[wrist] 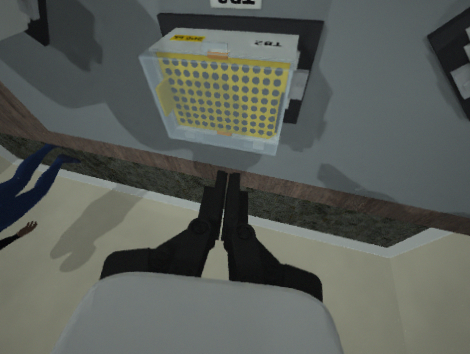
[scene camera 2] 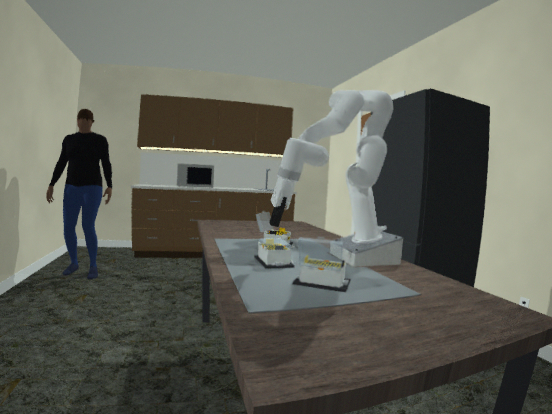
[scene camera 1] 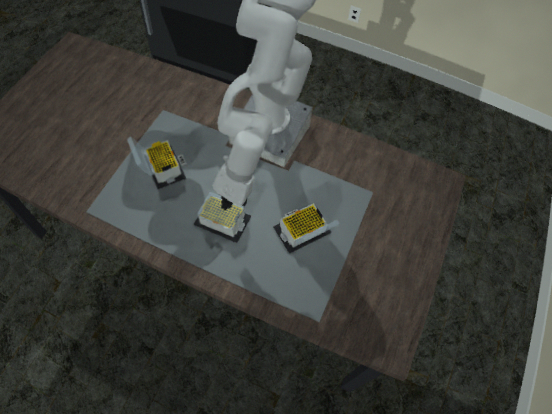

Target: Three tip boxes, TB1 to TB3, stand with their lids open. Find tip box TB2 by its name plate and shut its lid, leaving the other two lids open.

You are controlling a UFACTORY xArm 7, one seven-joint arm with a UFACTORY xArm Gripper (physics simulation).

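Pixels of known places: gripper, between the fingertips: (wrist: 226, 184) (scene camera 2: 273, 225) (scene camera 1: 225, 206); arm's base, origin of its link: (scene camera 2: 367, 238) (scene camera 1: 272, 118).
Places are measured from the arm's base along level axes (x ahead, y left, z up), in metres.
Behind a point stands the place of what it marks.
Tip box TB2 (scene camera 1: 220, 226) @(x 0.450, y 0.008, z -0.016 m) (scene camera 2: 273, 256) @(x 0.424, y 0.044, z -0.043 m) (wrist: 268, 43) @(x 0.360, y 0.023, z -0.047 m), its name on the front wall in the wrist view, stands in the middle of the three. Its clear lid (wrist: 225, 95) @(x 0.383, y -0.003, z -0.003 m) lies down over the yellow tip rack, front tab at the orange clasp. The left box (scene camera 1: 170, 173) @(x 0.320, y -0.244, z -0.045 m) in scene camera 1 has its lid (scene camera 1: 135, 151) @(x 0.349, y -0.338, z 0.070 m) upright; the right box (scene camera 1: 300, 237) @(x 0.425, y 0.251, z 0.050 m) (scene camera 2: 321, 276) @(x 0.360, y 0.273, z -0.047 m) also has its lid (scene camera 1: 332, 226) @(x 0.362, y 0.327, z 0.061 m) (scene camera 2: 318, 248) @(x 0.391, y 0.299, z 0.042 m) raised. Their names are not legible. My gripper (scene camera 1: 226, 203) @(x 0.418, y 0.013, z 0.060 m) (scene camera 2: 274, 224) @(x 0.418, y 0.013, z 0.060 m) (wrist: 226, 184) @(x 0.418, y 0.013, z 0.060 m) is shut and empty, above TB2 near its hinge side.
The boxes stand on dark bases on a grey mat (scene camera 1: 280, 280) @(x 0.523, y 0.233, z -0.081 m) (scene camera 2: 372, 291) @(x 0.230, y 0.348, z -0.081 m) on the wooden table (scene camera 1: 410, 200) @(x 0.083, y 0.553, z -0.084 m) (scene camera 2: 380, 340) @(x 0.389, y 0.585, z -0.084 m). A name card (wrist: 236, 2) @(x 0.339, y -0.011, z -0.079 m), partly cut off, lies in front of TB2. The arm's base (scene camera 1: 295, 125) @(x -0.001, y 0.088, z 0.002 m) (scene camera 2: 372, 250) @(x 0.051, y 0.105, z -0.023 m) stands behind the mat. A person (scene camera 2: 86, 160) stands beyond the table.
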